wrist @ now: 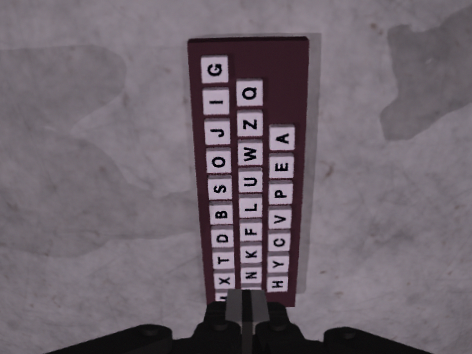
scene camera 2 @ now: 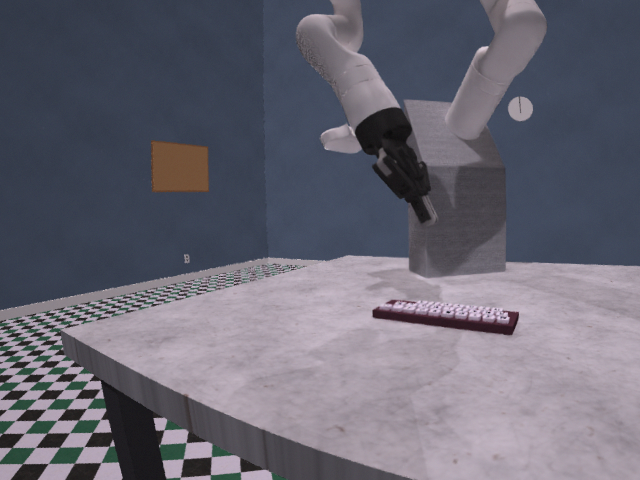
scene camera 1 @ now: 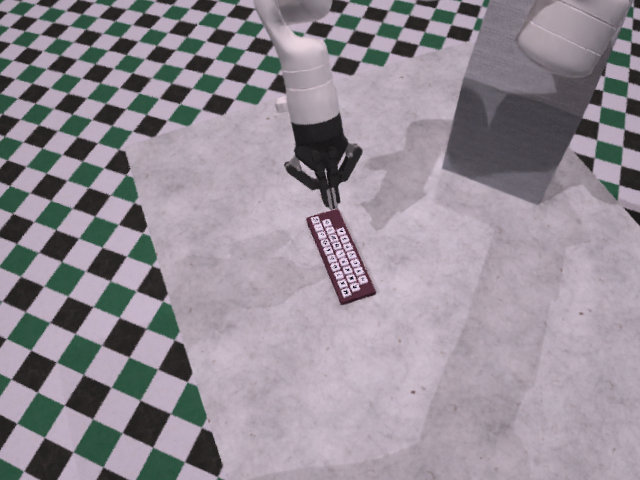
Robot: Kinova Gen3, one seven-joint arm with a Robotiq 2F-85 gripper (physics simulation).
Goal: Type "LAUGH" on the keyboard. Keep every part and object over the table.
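Note:
A dark red keyboard with white letter keys lies flat on the table. In the wrist view it runs lengthwise away from the fingers. The L key, A key, U key, G key and H key show there. My gripper is shut and empty. It is tilted and hangs above the table, clear of the keys. In the wrist view the fingertips cover the near end of the keyboard, where the R key is hidden and the M key is mostly hidden.
The grey stone-like table has its edge at the left in both scene views. A tall grey block stands on the table behind the keyboard, with a white arm part above it. A checkered floor lies beyond the table edge.

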